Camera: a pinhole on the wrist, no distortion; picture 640 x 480 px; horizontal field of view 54.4 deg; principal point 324.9 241.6 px. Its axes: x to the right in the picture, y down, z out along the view. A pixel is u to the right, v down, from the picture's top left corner.
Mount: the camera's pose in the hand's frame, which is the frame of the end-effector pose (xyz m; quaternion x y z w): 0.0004 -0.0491 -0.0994 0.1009 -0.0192 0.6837 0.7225
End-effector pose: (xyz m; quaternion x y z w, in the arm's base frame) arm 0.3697 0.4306 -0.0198 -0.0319 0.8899 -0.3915 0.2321
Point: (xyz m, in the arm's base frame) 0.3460 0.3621 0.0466
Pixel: 140.4 231.1
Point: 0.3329 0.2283 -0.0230
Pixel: 198.6 91.5
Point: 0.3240 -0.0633 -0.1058
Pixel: 152.6 67.9
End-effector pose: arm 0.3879 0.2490 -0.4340 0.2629 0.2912 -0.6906 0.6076
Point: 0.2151 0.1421 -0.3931
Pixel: 119.3 119.6
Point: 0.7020 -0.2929 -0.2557
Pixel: outside the picture
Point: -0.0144 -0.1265 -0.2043
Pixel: 82.5 145.1
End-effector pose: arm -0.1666 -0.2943 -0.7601 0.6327 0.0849 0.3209 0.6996
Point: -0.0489 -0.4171 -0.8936
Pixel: 138.5 336.9
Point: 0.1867 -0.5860 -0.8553
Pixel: 247.4 205.7
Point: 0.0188 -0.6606 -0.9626
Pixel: 155.2 455.4
